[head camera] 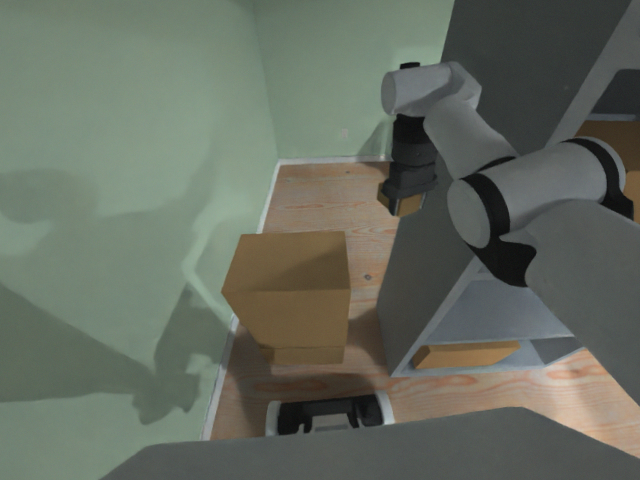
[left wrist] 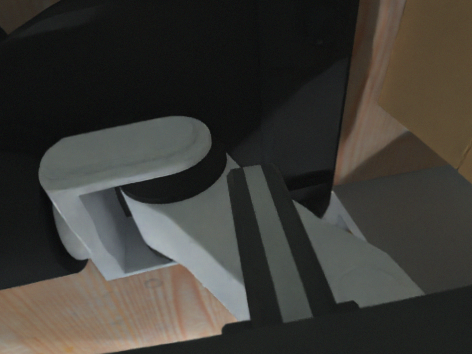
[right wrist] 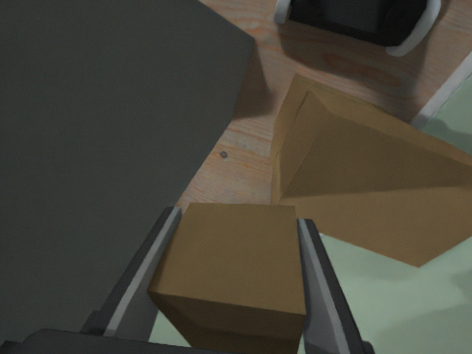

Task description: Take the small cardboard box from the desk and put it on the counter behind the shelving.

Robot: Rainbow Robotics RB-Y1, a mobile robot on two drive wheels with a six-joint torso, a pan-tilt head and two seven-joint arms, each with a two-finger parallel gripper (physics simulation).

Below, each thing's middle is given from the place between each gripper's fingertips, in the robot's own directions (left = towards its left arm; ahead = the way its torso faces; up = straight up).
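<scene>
Small cardboard box (right wrist: 230,271): 600 mm above my left hand, 510 mm ahead, 440 mm to the right.
Small cardboard box from my right hand: 20 mm above, 30 mm ahead, 10 mm to the left.
</scene>
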